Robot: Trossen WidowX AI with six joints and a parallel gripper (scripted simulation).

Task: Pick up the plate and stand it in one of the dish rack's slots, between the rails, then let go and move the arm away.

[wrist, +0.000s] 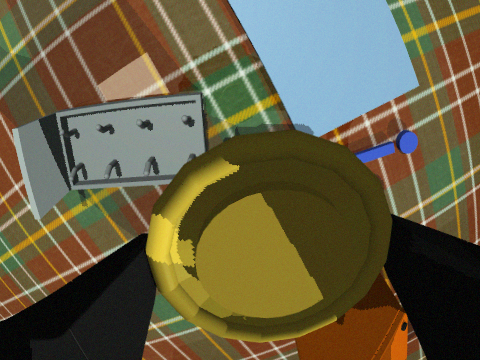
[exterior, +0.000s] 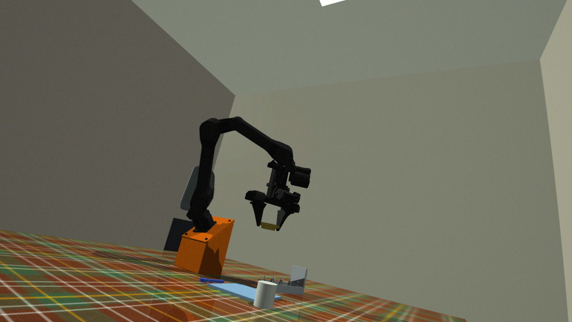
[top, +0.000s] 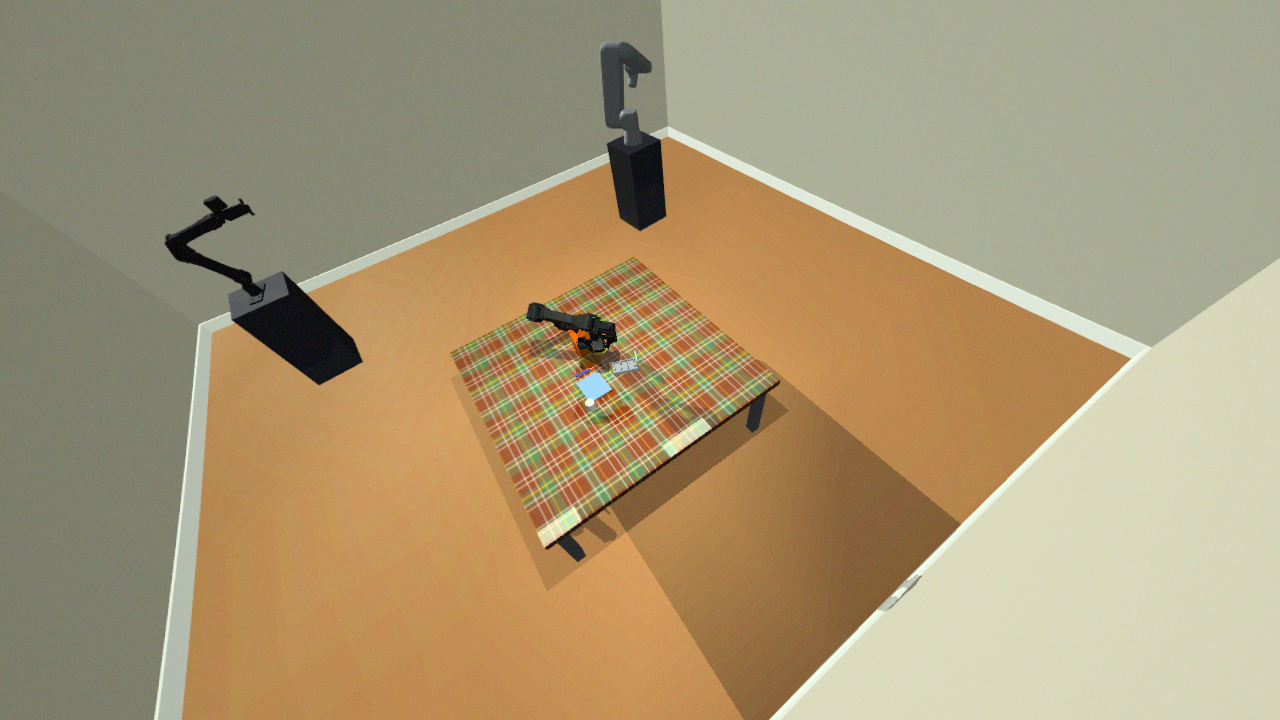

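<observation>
My gripper tip is now 4 cm short of the grey dish rack, 9 cm to the right of it and 16 cm above it. From my gripper tip the other things lie so: yellow plate 1 cm above; then blue spoon 9 cm behind, 11 cm to the right, 18 cm below; then light blue mat 3 cm ahead, 11 cm to the right, 18 cm below.
</observation>
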